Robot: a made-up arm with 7 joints.
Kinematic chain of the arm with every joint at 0, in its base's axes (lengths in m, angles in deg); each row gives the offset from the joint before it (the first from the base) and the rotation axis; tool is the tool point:
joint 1: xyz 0 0.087 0 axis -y
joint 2: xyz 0 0.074 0 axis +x
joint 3: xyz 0 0 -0.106 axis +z
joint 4: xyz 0 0 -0.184 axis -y
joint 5: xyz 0 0 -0.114 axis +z
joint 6: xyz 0 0 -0.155 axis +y
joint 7: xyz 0 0 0 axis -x
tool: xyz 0 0 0
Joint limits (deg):
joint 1: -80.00..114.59
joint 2: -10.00..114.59
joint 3: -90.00..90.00
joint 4: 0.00..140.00
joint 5: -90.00..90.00
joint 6: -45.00..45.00
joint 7: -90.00..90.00
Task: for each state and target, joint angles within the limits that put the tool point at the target. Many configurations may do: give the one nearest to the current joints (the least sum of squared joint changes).
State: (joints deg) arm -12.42 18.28 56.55 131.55 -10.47 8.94 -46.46
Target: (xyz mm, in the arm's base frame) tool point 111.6 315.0 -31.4
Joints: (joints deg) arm -5.62 25.35 48.82 139.88 -10.47 8.94 -46.46
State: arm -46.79 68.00 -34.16 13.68 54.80 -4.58 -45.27
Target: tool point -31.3 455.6 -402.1
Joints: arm -31.09 53.96 -33.16 53.41 54.80 -4.58 -45.27
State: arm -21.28 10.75 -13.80 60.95 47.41 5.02 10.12
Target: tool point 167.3 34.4 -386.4
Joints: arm -11.74 -4.74 -21.96 76.33 47.41 5.02 10.12
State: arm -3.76 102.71 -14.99 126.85 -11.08 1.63 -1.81
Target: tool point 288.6 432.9 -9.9
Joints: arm -23.41 113.33 -2.29 89.69 -11.08 1.63 -1.81
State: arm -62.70 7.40 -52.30 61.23 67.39 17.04 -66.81
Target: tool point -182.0 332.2 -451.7
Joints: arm -39.61 34.36 -39.21 45.16 67.39 17.04 -66.81
